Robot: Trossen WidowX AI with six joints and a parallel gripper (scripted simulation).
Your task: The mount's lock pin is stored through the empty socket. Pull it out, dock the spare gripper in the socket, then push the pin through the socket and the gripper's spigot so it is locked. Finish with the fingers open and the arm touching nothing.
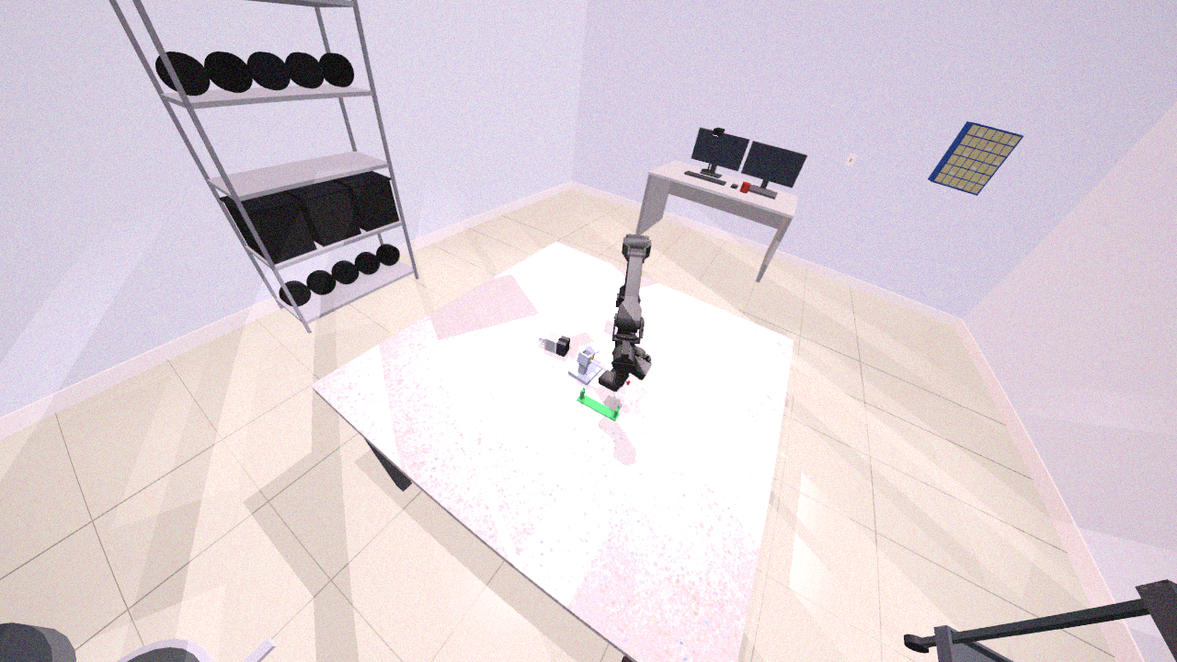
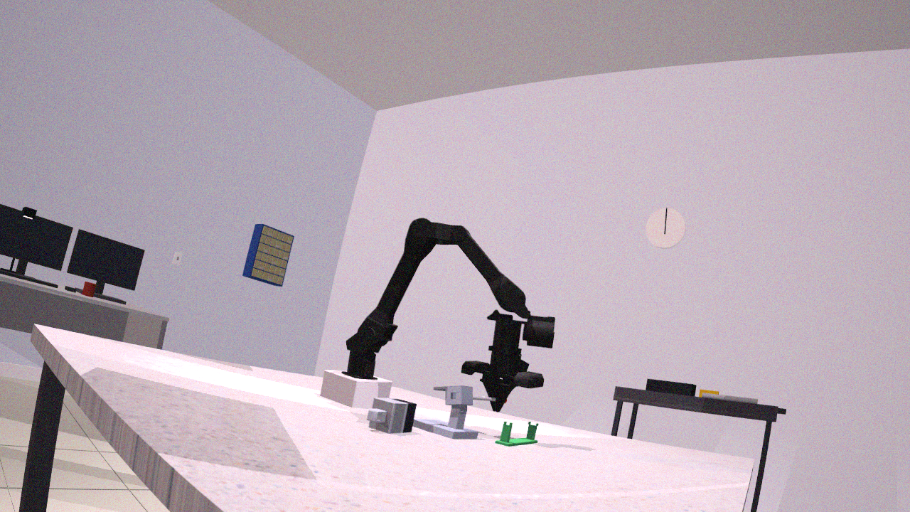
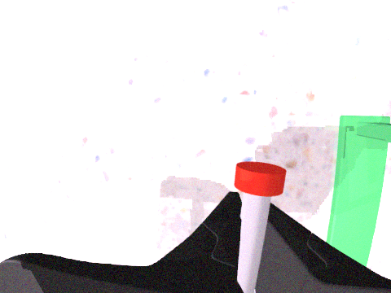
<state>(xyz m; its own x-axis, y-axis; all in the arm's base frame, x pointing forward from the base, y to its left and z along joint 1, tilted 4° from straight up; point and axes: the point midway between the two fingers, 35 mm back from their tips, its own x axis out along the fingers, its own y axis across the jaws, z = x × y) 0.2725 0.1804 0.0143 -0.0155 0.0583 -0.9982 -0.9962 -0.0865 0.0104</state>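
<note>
My gripper tip is now 90 mm short of the cradle, 30 mm above it and 20 mm to the left of it. From my gripper tip the other things lie so: spare gripper (300 mm to the right, 30 mm below); then grey mount (140 mm to the right).
</note>
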